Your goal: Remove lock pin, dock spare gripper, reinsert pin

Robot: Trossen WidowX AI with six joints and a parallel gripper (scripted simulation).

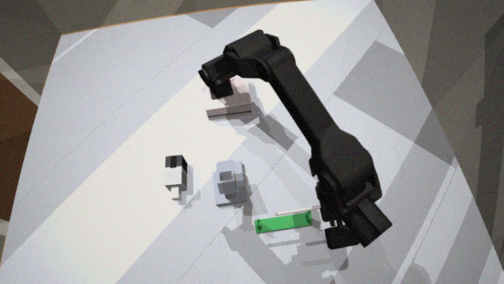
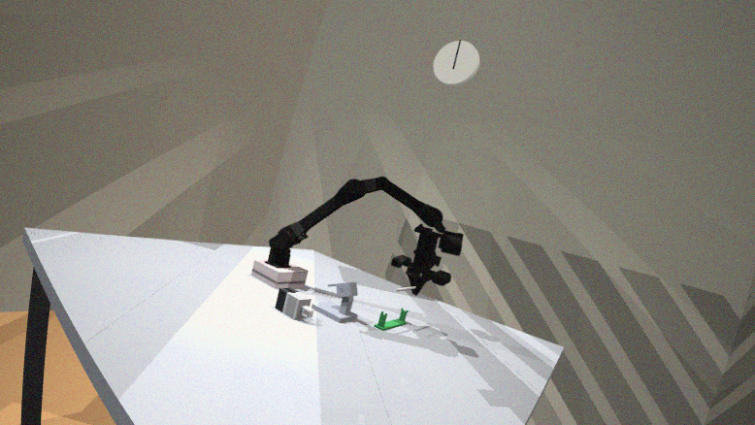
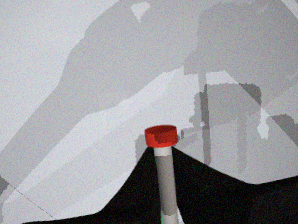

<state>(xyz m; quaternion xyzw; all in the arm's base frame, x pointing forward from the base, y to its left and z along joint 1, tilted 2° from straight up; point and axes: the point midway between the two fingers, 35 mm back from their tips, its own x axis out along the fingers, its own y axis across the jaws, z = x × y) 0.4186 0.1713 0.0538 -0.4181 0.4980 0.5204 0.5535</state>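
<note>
Now: gripper tip 100 mm to the left of the green cradle, 60 mm above it and 10 mm past it. Round my gripper tip: grey mount (210 mm to the right, 140 mm behind, 40 mm below); then spare gripper (350 mm to the right, 180 mm behind, 60 mm below).
</note>
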